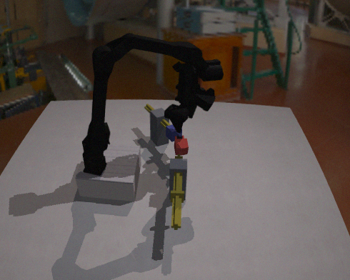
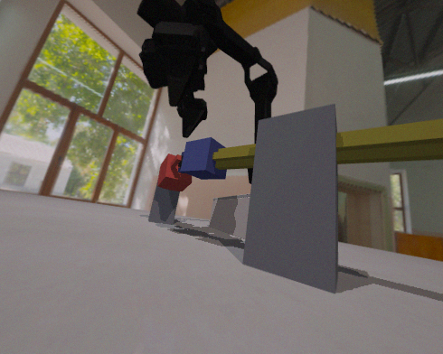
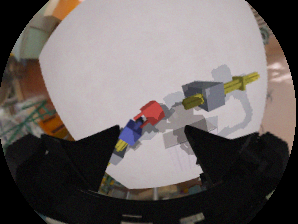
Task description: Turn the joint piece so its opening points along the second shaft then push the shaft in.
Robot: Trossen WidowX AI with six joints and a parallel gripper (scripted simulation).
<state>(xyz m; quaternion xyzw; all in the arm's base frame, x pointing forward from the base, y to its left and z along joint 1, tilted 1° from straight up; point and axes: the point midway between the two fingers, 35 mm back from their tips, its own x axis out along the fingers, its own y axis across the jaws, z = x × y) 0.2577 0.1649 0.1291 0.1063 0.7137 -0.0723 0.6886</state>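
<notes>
The red square joint piece lies 10 mm behind my gripper tip, 10 mm to the left of it and 80 mm below it.
</notes>
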